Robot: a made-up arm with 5 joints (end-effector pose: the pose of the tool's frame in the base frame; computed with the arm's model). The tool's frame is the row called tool.
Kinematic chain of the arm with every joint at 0, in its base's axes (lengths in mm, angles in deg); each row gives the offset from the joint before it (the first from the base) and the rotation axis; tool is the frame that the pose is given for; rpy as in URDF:
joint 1: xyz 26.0 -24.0 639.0 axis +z
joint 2: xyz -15.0 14.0 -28.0 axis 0 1 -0.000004
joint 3: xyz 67.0 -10.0 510.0 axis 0 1 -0.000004
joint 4: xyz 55.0 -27.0 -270.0 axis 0 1 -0.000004
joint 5: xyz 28.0 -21.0 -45.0 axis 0 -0.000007 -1
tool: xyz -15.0 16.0 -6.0 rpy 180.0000 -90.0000 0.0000
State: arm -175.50 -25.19 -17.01 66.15 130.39
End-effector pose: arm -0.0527 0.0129 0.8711 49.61 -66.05 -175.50
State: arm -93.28 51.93 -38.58 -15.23 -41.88
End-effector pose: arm -0.0405 -0.4477 0.5466 41.88 -88.12 86.72
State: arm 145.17 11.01 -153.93 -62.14 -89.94
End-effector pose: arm -0.1329 0.1584 1.3885 -90.06 64.94 145.17
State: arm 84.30 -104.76 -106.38 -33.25 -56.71
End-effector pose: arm -0.0020 -0.7857 0.7648 -123.29 25.61 84.30
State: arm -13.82 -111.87 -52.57 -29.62 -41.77
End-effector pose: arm -0.4814 0.0575 0.8060 -138.23 75.94 -13.82
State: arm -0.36 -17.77 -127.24 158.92 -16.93
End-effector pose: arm 0.0252 -0.0571 1.3182 -163.07 -76.09 -0.36
